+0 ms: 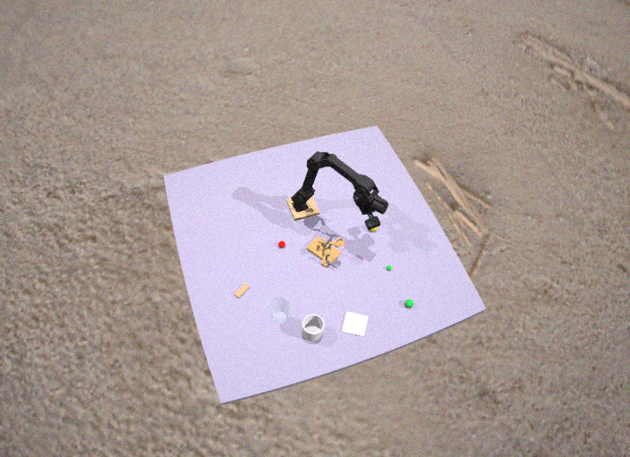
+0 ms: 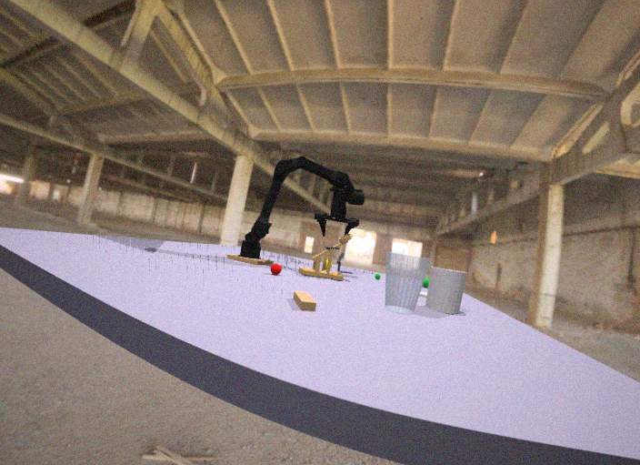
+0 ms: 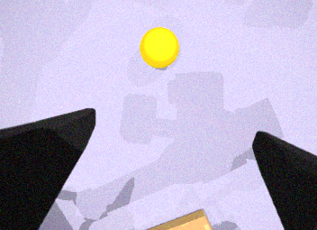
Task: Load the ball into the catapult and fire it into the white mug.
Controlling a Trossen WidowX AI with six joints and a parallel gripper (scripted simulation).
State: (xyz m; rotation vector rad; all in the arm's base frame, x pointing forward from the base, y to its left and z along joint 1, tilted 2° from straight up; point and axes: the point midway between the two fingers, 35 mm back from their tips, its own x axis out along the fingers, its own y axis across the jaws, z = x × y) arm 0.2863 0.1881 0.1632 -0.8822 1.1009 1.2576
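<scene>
My gripper tip is 21 cm to the left of the wooden catapult, 7 cm above it and 4 cm short of it. Also, from my gripper tip: white square pad: 39 cm ahead, 26 cm to the right, 14 cm below; red ball: 38 cm to the right, 13 cm below, 11 cm behind; yellow ball: 12 cm below, 6 cm to the left, 2 cm behind.
</scene>
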